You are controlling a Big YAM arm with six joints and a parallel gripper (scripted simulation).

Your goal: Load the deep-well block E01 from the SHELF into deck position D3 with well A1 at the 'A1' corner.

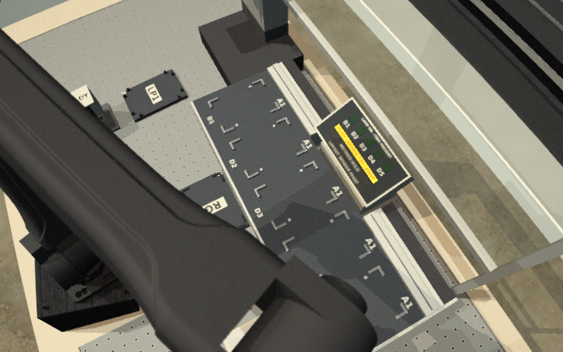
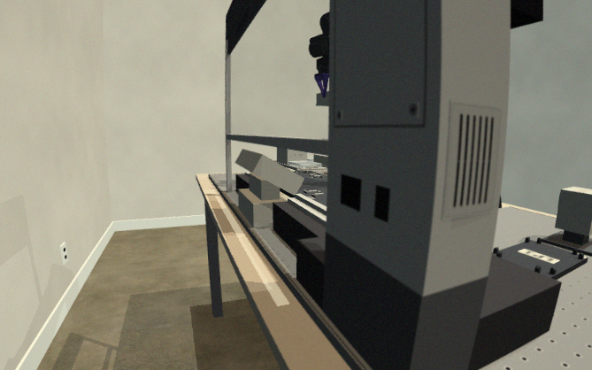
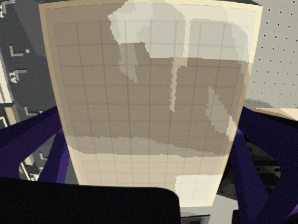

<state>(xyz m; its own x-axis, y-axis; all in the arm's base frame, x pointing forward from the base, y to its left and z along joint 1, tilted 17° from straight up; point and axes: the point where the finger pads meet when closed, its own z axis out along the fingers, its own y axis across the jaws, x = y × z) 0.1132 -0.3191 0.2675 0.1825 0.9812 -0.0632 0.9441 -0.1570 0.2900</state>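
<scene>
The regrip nest RG lies 330 mm to the left of my hand, 310 mm below it and 80 mm ahead of it. From my hand the other things lie so: ready key: 670 mm to the left, 230 mm below, 30 mm behind; then shelf label: 310 mm below, 120 mm behind, 30 mm to the right; then deep-well block: 10 mm below.
</scene>
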